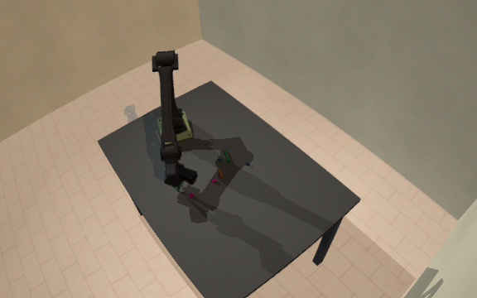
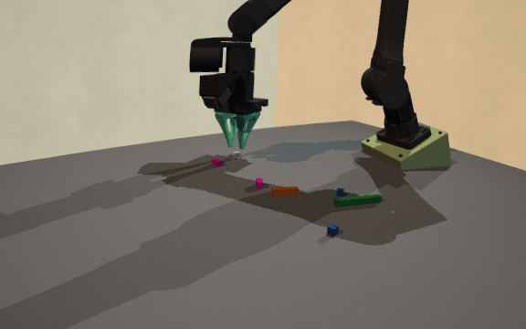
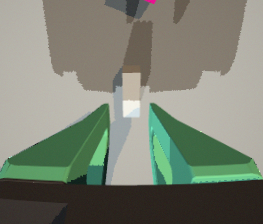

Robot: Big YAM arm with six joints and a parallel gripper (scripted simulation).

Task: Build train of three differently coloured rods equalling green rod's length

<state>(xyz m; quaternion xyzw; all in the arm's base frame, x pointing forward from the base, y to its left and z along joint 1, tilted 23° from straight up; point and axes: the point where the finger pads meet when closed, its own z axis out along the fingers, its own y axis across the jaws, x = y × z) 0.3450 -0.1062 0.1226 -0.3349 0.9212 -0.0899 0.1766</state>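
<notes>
The grey rod lies 2 cm below my hand. From my hand the other things lie so: magenta rod: 17 cm to the left, 3 cm ahead, 2 cm below; orange rod: 21 cm to the left, 2 cm below; green rod: 29 cm to the left, 8 cm behind, 2 cm below.
</notes>
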